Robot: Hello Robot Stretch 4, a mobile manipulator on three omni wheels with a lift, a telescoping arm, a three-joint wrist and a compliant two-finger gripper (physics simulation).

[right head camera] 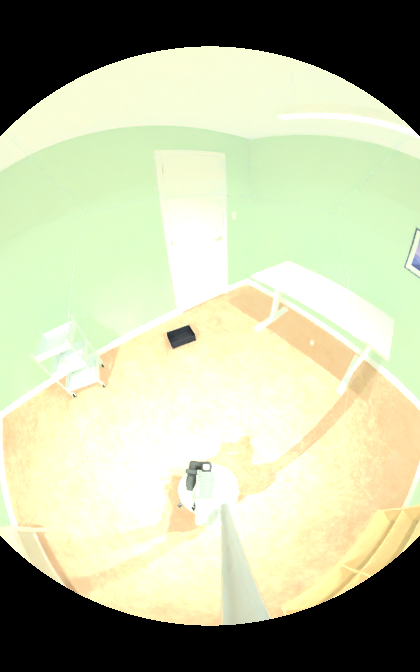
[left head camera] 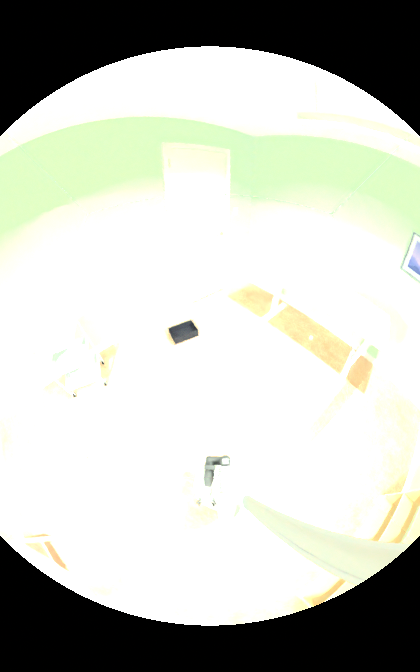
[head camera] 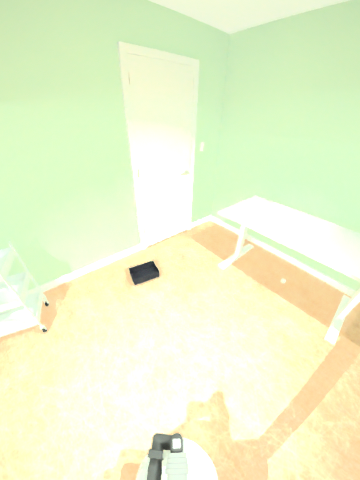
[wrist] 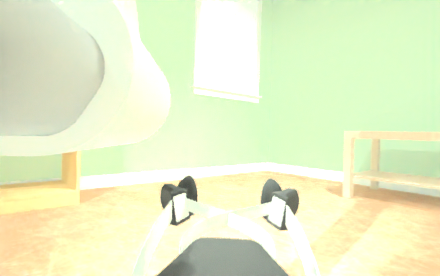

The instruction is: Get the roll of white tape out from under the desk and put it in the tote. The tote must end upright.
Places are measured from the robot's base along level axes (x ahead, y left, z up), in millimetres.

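Where they show: gripper, between the fingertips: (right head camera: pixel 185 509) (wrist: pixel 229 193).
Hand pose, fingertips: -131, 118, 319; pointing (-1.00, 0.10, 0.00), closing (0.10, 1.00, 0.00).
After its pixels a point has its place, as x, y, z.
The small white roll of tape (head camera: pixel 283 281) {1453, -1237, -9} (left head camera: pixel 311 338) (right head camera: pixel 312 343) {1442, -1248, -12} lies on the floor under the white desk (head camera: pixel 300 230) {1439, -1143, 693} (right head camera: pixel 325 300) {1345, -1090, 693}, between its two legs. The black tote (head camera: pixel 144 273) {1620, 372, -25} (left head camera: pixel 183 332) (right head camera: pixel 181 337) {1612, 366, -25} stands upright on the floor in front of the door, well to the left of the desk; no contents can be made out. My gripper (wrist: pixel 229 193) {-131, 117, 319} is open, with nothing between its fingertips. It is near my base, far from the tape and the tote, which do not show in the wrist view.
A white wheeled cart (head camera: pixel 20 295) {922, 1189, 432} (right head camera: pixel 70 357) {965, 1453, 370} stands at the left wall. The desk's legs (head camera: pixel 240 242) {1900, -804, 224} (right head camera: pixel 355 367) flank the tape. A wooden shelf unit (right head camera: pixel 350 565) (wrist: pixel 71 177) {-1440, -653, 105} and a low wooden table (wrist: pixel 348 165) {-1627, 1059, 191} stand elsewhere in the room.
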